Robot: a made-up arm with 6 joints. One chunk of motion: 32 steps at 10 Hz.
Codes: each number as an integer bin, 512 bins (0 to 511) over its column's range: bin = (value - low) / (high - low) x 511, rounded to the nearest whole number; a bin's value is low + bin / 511 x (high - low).
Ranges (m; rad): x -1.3..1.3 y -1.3..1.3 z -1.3..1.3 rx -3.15..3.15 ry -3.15..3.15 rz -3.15..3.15
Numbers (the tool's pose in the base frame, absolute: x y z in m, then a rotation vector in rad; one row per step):
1: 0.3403 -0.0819 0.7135 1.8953 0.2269 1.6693
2: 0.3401 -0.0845 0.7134 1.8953 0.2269 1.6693
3: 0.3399 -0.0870 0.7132 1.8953 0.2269 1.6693
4: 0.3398 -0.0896 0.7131 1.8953 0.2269 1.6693
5: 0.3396 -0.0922 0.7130 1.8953 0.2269 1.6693
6: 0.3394 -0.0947 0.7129 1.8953 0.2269 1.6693
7: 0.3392 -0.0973 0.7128 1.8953 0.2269 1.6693
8: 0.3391 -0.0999 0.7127 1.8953 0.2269 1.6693
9: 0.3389 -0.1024 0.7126 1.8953 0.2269 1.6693
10: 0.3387 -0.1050 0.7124 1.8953 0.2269 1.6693
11: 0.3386 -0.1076 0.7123 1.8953 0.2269 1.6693
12: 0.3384 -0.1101 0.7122 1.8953 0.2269 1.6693
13: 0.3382 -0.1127 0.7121 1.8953 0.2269 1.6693
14: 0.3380 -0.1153 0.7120 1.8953 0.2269 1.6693
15: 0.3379 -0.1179 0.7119 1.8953 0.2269 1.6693
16: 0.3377 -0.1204 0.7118 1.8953 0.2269 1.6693
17: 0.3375 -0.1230 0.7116 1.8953 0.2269 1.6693
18: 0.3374 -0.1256 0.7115 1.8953 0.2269 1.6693
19: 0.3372 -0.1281 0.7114 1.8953 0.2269 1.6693
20: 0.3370 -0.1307 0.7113 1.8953 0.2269 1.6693
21: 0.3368 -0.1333 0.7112 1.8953 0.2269 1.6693
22: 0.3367 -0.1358 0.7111 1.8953 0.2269 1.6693
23: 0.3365 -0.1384 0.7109 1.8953 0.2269 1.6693
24: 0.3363 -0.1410 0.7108 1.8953 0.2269 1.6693
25: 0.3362 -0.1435 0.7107 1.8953 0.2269 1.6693
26: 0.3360 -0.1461 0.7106 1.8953 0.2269 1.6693
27: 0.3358 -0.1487 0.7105 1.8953 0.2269 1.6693
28: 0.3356 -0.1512 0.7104 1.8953 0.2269 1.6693
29: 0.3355 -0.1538 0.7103 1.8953 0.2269 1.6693
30: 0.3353 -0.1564 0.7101 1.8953 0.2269 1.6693
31: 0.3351 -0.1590 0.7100 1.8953 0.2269 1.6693
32: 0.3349 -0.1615 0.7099 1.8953 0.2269 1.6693
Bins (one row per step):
1: 322 239 396 409 274 391
2: 322 239 396 409 274 391
3: 322 238 396 409 274 391
4: 322 238 396 409 274 391
5: 322 237 396 409 274 391
6: 322 237 396 409 274 391
7: 322 236 396 409 274 391
8: 322 236 396 409 274 391
9: 322 235 396 409 274 391
10: 322 235 396 409 274 391
11: 322 234 395 409 274 391
12: 322 234 395 409 274 391
13: 322 233 395 409 274 391
14: 322 233 395 409 274 391
15: 322 232 395 409 274 391
16: 322 232 395 409 274 391
17: 322 231 395 409 274 391
18: 322 231 395 409 274 391
19: 322 230 395 409 274 391
20: 322 230 395 409 274 391
21: 322 229 395 409 274 391
22: 322 229 395 409 274 391
23: 322 228 395 409 274 391
24: 322 228 395 409 274 391
25: 322 227 395 409 274 391
26: 322 227 395 409 274 391
27: 321 226 395 409 274 391
28: 321 226 395 409 274 391
29: 321 225 395 409 274 391
30: 321 225 395 409 274 391
31: 321 224 395 409 274 391
32: 321 224 395 409 274 391

